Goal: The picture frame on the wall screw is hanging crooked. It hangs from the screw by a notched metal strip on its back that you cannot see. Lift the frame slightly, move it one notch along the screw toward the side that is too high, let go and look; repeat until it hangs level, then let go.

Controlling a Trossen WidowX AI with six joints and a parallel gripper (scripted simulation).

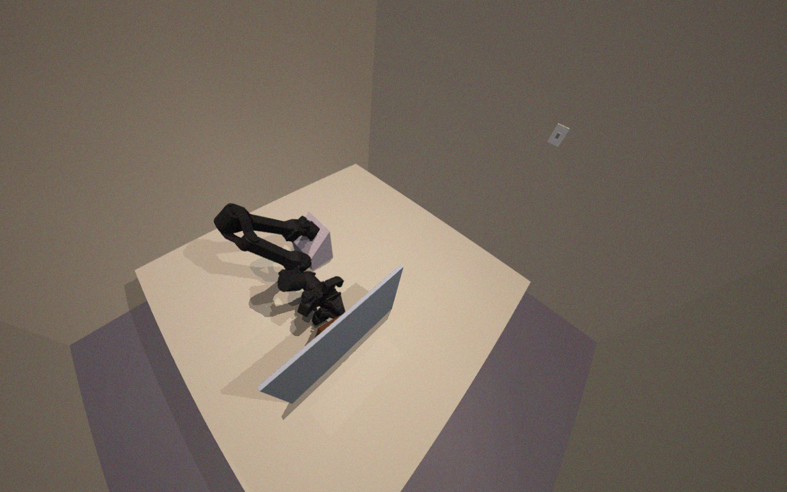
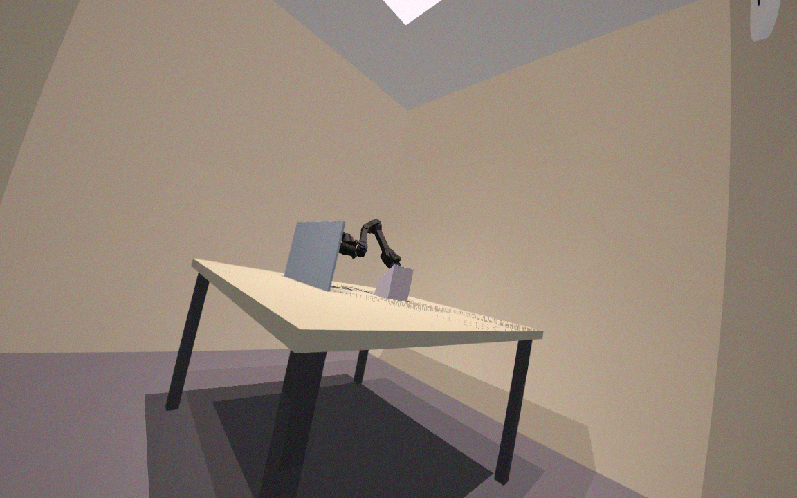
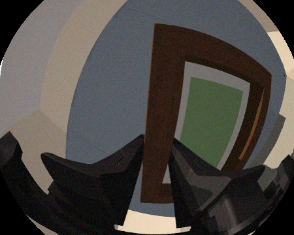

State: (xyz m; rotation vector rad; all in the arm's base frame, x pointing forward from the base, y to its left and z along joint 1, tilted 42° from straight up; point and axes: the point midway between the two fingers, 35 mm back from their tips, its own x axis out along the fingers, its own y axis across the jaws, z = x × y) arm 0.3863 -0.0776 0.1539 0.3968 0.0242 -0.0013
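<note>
Now: the picture frame 50 mm below my gripper tip and 20 mm to the right of it. The rest, counted from my gripper tip: wall panel (60 mm below, 20 mm to the right, 20 mm ahead).
</note>
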